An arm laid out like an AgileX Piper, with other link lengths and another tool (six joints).
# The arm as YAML. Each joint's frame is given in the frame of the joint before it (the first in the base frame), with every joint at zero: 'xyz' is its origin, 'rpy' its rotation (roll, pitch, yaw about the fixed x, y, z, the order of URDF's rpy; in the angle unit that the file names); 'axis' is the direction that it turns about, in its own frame. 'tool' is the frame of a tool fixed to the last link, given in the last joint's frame.
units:
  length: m
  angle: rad
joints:
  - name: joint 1
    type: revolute
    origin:
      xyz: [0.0, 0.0, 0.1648]
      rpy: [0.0, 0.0, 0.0]
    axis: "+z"
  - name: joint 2
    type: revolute
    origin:
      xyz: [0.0, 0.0, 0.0]
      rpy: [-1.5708, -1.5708, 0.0]
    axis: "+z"
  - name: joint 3
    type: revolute
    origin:
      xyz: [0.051, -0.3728, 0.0]
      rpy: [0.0, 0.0, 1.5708]
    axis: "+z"
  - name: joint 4
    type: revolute
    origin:
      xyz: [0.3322, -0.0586, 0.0]
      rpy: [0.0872, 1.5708, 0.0]
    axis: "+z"
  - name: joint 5
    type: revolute
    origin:
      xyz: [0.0, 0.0, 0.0]
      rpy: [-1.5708, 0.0, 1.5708]
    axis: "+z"
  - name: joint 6
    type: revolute
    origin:
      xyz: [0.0, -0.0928, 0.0]
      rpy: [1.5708, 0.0, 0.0]
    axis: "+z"
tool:
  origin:
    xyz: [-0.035, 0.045, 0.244]
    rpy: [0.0, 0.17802, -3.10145]
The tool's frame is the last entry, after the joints.
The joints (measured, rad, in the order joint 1, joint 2, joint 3, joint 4, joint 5, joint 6), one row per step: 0.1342, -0.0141, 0.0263, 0.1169, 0.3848, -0.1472; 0.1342, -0.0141, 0.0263, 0.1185, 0.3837, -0.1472; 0.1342, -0.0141, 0.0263, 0.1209, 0.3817, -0.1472; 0.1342, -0.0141, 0.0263, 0.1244, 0.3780, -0.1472; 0.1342, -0.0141, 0.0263, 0.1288, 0.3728, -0.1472; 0.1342, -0.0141, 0.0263, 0.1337, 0.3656, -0.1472; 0.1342, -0.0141, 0.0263, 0.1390, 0.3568, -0.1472; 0.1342, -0.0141, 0.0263, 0.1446, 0.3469, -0.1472; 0.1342, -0.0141, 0.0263, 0.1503, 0.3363, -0.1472; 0.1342, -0.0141, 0.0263, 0.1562, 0.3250, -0.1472; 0.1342, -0.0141, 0.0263, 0.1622, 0.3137, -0.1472; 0.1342, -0.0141, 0.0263, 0.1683, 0.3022, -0.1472; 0.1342, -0.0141, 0.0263, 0.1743, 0.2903, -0.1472
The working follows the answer.
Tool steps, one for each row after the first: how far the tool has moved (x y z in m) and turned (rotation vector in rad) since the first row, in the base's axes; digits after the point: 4 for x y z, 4 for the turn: 0.0001, 0.0001, 0.0005, 0.0017, -0.0009, 0.0000; 0.0002, 0.0003, 0.0013, 0.0044, -0.0025, -0.0001; 0.0004, 0.0005, 0.0027, 0.0084, -0.0057, -0.0003; 0.0007, 0.0007, 0.0047, 0.0135, -0.0102, -0.0006; 0.0012, 0.0009, 0.0073, 0.0193, -0.0166, -0.0011; 0.0018, 0.0011, 0.0105, 0.0258, -0.0245, -0.0019; 0.0024, 0.0011, 0.0141, 0.0328, -0.0335, -0.0029; 0.0030, 0.0012, 0.0180, 0.0399, -0.0431, -0.0039; 0.0037, 0.0011, 0.0220, 0.0474, -0.0534, -0.0052; 0.0043, 0.0010, 0.0261, 0.0549, -0.0636, -0.0065; 0.0049, 0.0009, 0.0303, 0.0626, -0.0741, -0.0079; 0.0054, 0.0007, 0.0346, 0.0702, -0.0849, -0.0094
Tool pose at each row, in the base's axes (x y z in m, rotation vector in rad; rounded; the steps above come from the unrounded poses): 0.2775, 0.0990, 0.1955, -2.2620, -0.1845, -1.9847; 0.2775, 0.0992, 0.1960, -2.2601, -0.1827, -1.9851; 0.2777, 0.0993, 0.1968, -2.2570, -0.1801, -1.9861; 0.2779, 0.0995, 0.1982, -2.2517, -0.1761, -1.9885; 0.2782, 0.0998, 0.2002, -2.2445, -0.1710, -1.9920; 0.2787, 0.1000, 0.2029, -2.2351, -0.1650, -1.9976; 0.2793, 0.1001, 0.2061, -2.2239, -0.1582, -2.0047; 0.2799, 0.1002, 0.2097, -2.2116, -0.1510, -2.0129; 0.2805, 0.1002, 0.2135, -2.1986, -0.1434, -2.0217; 0.2811, 0.1002, 0.2176, -2.1847, -0.1355, -2.0312; 0.2818, 0.1001, 0.2217, -2.1708, -0.1274, -2.0405; 0.2823, 0.0999, 0.2258, -2.1567, -0.1190, -2.0499; 0.2829, 0.0997, 0.2301, -2.1422, -0.1107, -2.0597

